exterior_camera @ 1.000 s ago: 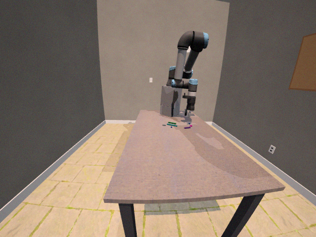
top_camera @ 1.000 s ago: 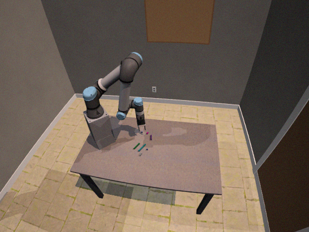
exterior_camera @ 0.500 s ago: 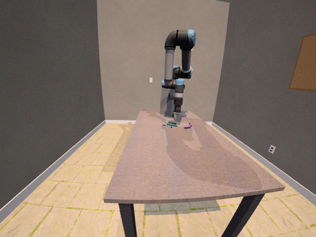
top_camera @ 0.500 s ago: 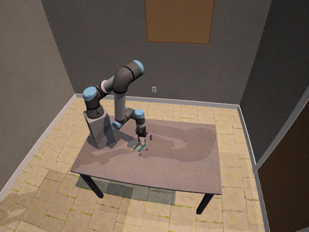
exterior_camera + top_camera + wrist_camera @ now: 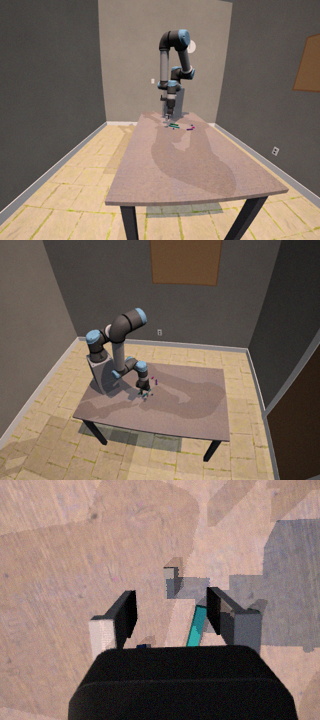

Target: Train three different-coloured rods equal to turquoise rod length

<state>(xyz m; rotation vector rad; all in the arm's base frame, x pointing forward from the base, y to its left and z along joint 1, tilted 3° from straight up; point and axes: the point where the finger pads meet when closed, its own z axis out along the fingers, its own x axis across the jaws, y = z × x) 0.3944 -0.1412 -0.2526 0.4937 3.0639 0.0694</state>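
The grey rod lies 80 mm below my hand. Round my hand: purple rod: 200 mm to the left, 80 mm below, 80 mm ahead; then green rod: 90 mm to the left, 80 mm below, 50 mm behind; then turquoise rod: 80 mm below, 70 mm to the left.
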